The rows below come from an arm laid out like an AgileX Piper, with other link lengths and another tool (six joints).
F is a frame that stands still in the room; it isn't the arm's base.
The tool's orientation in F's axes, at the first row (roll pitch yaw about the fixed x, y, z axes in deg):
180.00, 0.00, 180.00
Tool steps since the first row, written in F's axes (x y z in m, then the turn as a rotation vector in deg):
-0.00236, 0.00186, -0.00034, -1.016, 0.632, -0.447
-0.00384, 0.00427, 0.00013, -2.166, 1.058, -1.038
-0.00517, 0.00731, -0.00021, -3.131, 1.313, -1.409
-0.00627, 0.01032, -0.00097, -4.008, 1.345, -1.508
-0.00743, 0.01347, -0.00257, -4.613, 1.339, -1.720
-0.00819, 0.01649, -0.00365, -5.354, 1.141, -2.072
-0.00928, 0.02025, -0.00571, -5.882, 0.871, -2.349
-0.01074, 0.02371, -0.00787, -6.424, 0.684, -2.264
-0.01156, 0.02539, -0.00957, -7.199, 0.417, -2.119
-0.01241, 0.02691, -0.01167, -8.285, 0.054, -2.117
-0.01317, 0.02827, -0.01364, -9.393, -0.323, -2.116
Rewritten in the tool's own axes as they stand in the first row. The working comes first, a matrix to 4 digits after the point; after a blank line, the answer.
The tool's axes in the first row as the columns of a matrix, in F's axes (used below as rounded here):
-1.0000, 0.0000, 0.0000
0.0000, 1.0000, 0.0000
0.0000, 0.0000, -1.0000

0.00236, 0.00186, 0.00034, 1.016, 0.632, 0.447
0.00384, 0.00427, -0.00013, 2.166, 1.058, 1.038
0.00517, 0.00731, 0.00021, 3.131, 1.313, 1.409
0.00627, 0.01032, 0.00097, 4.008, 1.345, 1.508
0.00743, 0.01347, 0.00257, 4.613, 1.339, 1.720
0.00819, 0.01649, 0.00365, 5.354, 1.141, 2.072
0.00928, 0.02025, 0.00571, 5.882, 0.871, 2.349
0.01074, 0.02371, 0.00787, 6.424, 0.684, 2.264
0.01156, 0.02539, 0.00957, 7.199, 0.417, 2.119
0.01241, 0.02691, 0.01167, 8.285, 0.054, 2.117
0.01317, 0.02827, 0.01364, 9.393, -0.323, 2.116

